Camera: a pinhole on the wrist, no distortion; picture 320 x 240 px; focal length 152.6 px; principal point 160.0 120.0 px. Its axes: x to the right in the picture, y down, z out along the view. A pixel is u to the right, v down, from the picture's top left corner.
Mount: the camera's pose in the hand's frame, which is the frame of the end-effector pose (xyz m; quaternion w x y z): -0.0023 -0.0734 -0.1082 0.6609 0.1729 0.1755 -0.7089
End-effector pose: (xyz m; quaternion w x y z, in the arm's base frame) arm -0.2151 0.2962 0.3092 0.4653 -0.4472 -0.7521 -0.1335
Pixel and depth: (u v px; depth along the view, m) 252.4 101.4 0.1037
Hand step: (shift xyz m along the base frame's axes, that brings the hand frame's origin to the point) -0.1106 -0.1400 0.0462
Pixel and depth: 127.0 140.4 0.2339
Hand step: -0.1888 0.0100 -0.0095
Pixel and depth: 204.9 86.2 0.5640
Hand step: -0.5386 -0.1589 -0.1809
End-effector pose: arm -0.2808 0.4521 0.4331 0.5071 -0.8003 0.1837 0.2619
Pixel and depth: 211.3 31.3 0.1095
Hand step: 0.0372 0.0406 0.1621
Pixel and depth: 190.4 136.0 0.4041
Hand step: 0.1650 0.3296 0.1529
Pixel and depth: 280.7 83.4 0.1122
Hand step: 0.0965 0.0392 0.1853
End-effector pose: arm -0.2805 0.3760 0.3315 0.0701 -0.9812 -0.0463 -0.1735
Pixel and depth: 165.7 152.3 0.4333
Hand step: 0.1303 0.3420 -0.1794
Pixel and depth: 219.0 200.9 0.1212
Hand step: 0.0246 0.1739 0.0648
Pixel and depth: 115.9 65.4 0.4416
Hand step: -0.0509 0.2022 -0.3547
